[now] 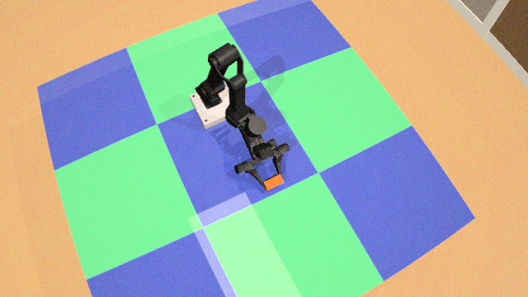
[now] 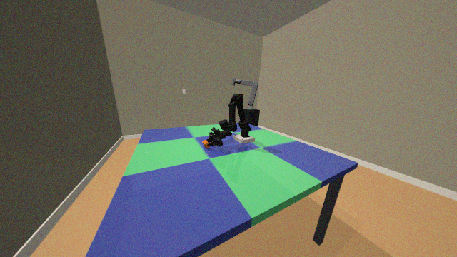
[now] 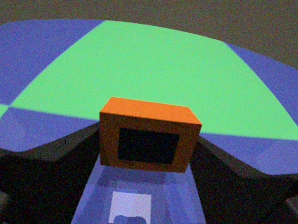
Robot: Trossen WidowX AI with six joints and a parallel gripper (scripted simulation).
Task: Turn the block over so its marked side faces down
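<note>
My gripper tip is 10 mm past the orange block.
</note>
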